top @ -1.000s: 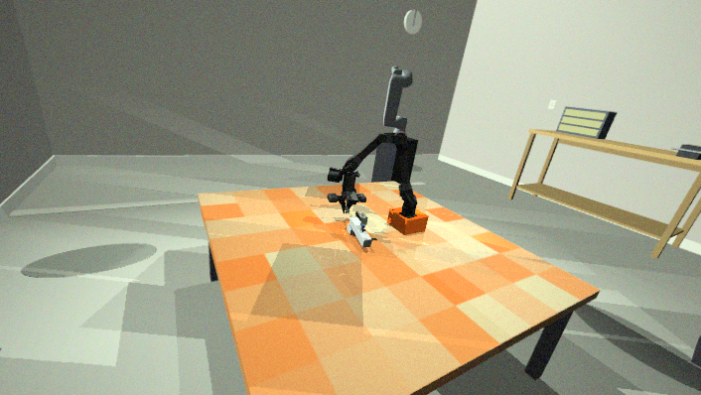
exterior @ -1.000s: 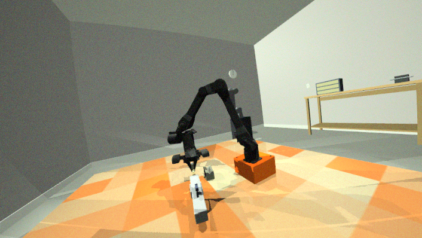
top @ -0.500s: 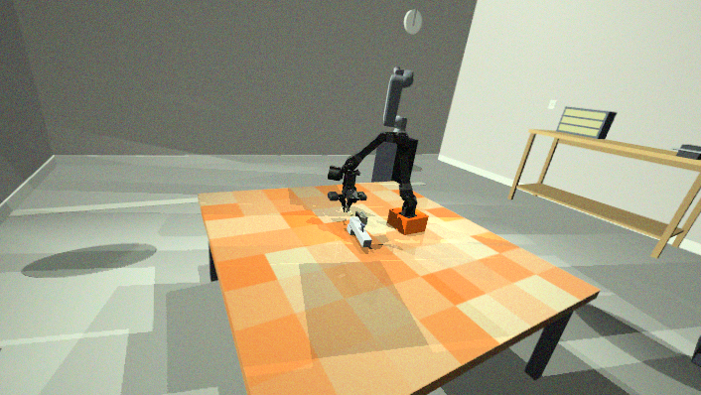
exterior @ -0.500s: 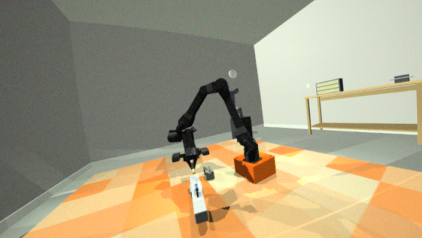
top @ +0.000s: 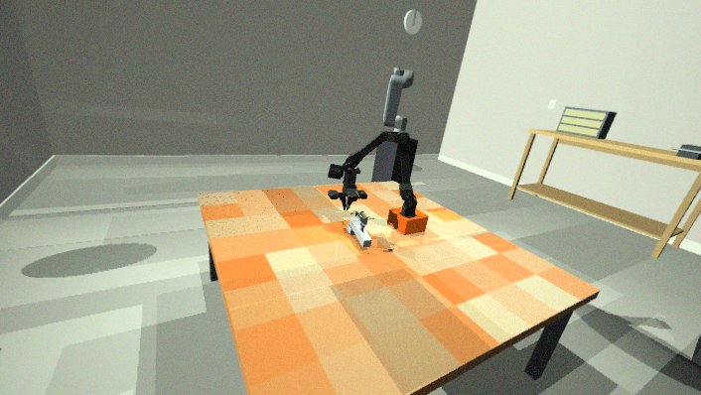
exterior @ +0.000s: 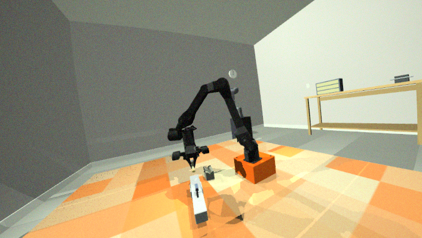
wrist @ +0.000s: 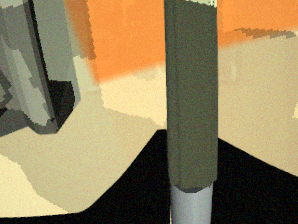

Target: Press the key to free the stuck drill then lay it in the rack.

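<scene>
Now: gripper tip 6 cm to the right of the grey rack, 6 cm past it and 2 cm above it. Also, from my gripper tip: grey block 20 cm to the left, 6 cm ahead, 1 cm below; then thin dark blue drill 22 cm to the left, 7 cm ahead, 1 cm above.
</scene>
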